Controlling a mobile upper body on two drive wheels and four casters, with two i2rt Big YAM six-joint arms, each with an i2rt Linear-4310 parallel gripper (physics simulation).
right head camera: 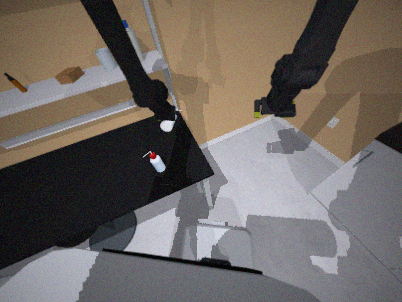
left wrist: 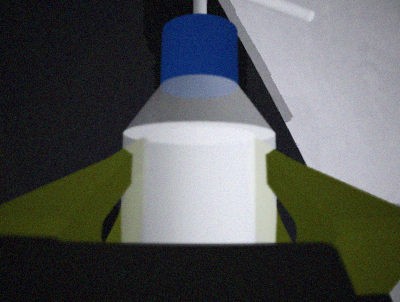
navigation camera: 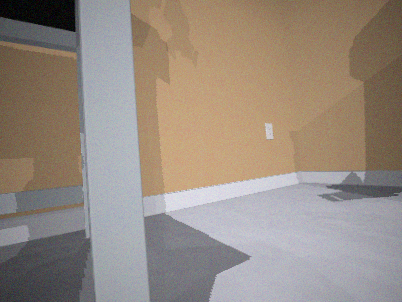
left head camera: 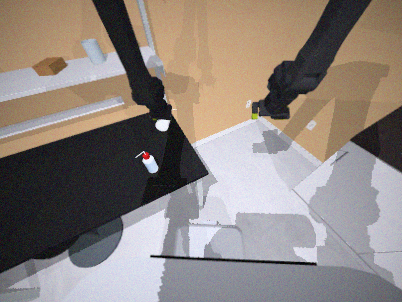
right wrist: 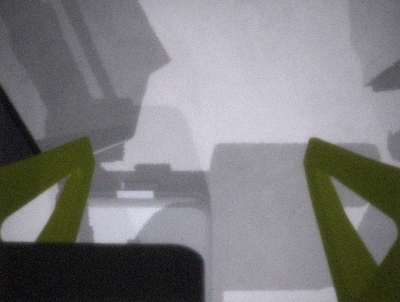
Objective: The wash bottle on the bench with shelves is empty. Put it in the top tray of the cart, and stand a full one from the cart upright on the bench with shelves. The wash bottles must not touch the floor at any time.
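Frame: origin at the left arm's base, x ahead, y left, z up, level; metres.
Seen in the pictures: left gripper, between the fingertips: [right head camera: 171,118] [left wrist: 198,150] [left head camera: 166,117]; right gripper, between the fingertips: [right head camera: 267,116] [left head camera: 262,118] [right wrist: 199,149].
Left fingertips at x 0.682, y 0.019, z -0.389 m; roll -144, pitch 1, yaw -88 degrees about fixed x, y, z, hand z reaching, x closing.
Note:
Pixels of each thing's top centre, then the offset from my left fingertips to it. "*": a spot on its surface instead. Level surfaces: height alone.
- white wash bottle with a blue cap, centre of its top: [left wrist: 234,177] [left head camera: 165,110] [right head camera: 170,111] dx -0.007, dy -0.010, dz +0.050 m
- bench's black top, height of its surface: dz -0.259 m
- wash bottle with a red cap, centre of its top: [left head camera: 141,151] [right head camera: 148,151] dx -0.170, dy +0.112, dz -0.085 m
- brown box, centre of its top: [left head camera: 47,61] [right head camera: 67,71] dx +0.111, dy +0.538, dz +0.238 m
- pale cylinder, centre of its top: [left head camera: 88,40] [right head camera: 100,49] dx +0.217, dy +0.361, dz +0.288 m
- blue-capped bottle, centre of its top: [right head camera: 122,20] dx +0.291, dy +0.219, dz +0.376 m
- orange tool, centre of its top: [right head camera: 4,73] dx +0.006, dy +0.763, dz +0.290 m
- bench leg, a spot on its surface: [navigation camera: 114,150] * dx -0.180, dy -0.175, dz -0.777 m
My left gripper [left head camera: 161,119] [right head camera: 168,119] [left wrist: 198,150] is shut on a white wash bottle with a blue cap [left head camera: 162,126] [right head camera: 166,126] [left wrist: 199,195], over the right end of the bench's black top [left head camera: 75,185] [right head camera: 75,185]. Whether its base touches the top cannot be told. A wash bottle with a red cap [left head camera: 150,164] [right head camera: 158,164] stands on the black top, nearer the front edge. My right gripper [left head camera: 255,114] [right head camera: 257,113] [right wrist: 199,149] is open and empty, off to the right of the bench. The cart does not show in these views.
A shelf [left head camera: 20,86] [right head camera: 40,95] above the bench holds a brown box [left head camera: 49,66] [right head camera: 69,75], a pale cylinder [left head camera: 93,51] [right head camera: 105,58], a blue-capped bottle [right head camera: 134,44] and an orange tool [right head camera: 17,83]. A round stool seat [left head camera: 96,243] is at the bench front. A bench leg [navigation camera: 114,150] stands close ahead.

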